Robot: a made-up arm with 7 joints. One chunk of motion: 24 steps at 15 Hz.
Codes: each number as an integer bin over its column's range. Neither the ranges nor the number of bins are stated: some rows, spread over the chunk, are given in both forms.
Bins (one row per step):
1: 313 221 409 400 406 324
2: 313 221 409 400 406 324
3: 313 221 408 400 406 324
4: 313 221 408 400 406 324
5: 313 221 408 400 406 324
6: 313 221 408 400 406 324
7: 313 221 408 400 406 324
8: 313 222 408 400 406 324
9: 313 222 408 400 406 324
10: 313 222 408 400 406 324
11: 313 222 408 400 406 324
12: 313 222 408 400 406 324
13: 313 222 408 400 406 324
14: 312 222 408 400 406 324
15: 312 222 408 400 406 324
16: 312 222 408 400 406 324
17: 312 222 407 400 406 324
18: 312 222 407 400 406 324
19: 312 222 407 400 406 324
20: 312 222 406 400 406 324
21: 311 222 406 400 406 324
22: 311 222 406 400 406 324
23: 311 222 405 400 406 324
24: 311 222 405 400 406 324
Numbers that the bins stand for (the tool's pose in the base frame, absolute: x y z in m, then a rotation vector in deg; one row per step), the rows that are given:
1: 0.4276 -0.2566 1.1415 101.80 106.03 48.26
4: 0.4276 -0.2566 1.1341 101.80 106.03 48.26
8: 0.4276 -0.2491 1.1341 101.80 106.03 48.26
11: 0.4276 -0.2491 1.1341 101.80 106.03 48.26
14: 0.4202 -0.2491 1.1341 101.80 106.03 48.26
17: 0.4202 -0.2491 1.1266 101.80 106.03 48.26
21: 0.4127 -0.2491 1.1192 101.80 106.03 48.26
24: 0.4127 -0.2491 1.1117 101.80 106.03 48.26
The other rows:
2: 0.4276 -0.2566 1.1415 101.80 106.03 48.26
3: 0.4276 -0.2566 1.1341 101.80 106.03 48.26
5: 0.4276 -0.2566 1.1341 101.80 106.03 48.26
6: 0.4276 -0.2566 1.1341 101.80 106.03 48.26
7: 0.4276 -0.2566 1.1341 101.80 106.03 48.26
9: 0.4276 -0.2491 1.1341 101.80 106.03 48.26
10: 0.4276 -0.2491 1.1341 101.80 106.03 48.26
12: 0.4276 -0.2491 1.1341 101.80 106.03 48.26
13: 0.4276 -0.2491 1.1341 101.80 106.03 48.26
15: 0.4202 -0.2491 1.1341 101.80 106.03 48.26
16: 0.4202 -0.2491 1.1341 101.80 106.03 48.26
18: 0.4202 -0.2491 1.1266 101.80 106.03 48.26
19: 0.4202 -0.2491 1.1266 101.80 106.03 48.26
20: 0.4202 -0.2491 1.1192 101.80 106.03 48.26
22: 0.4127 -0.2491 1.1192 101.80 106.03 48.26
23: 0.4127 -0.2491 1.1117 101.80 106.03 48.26

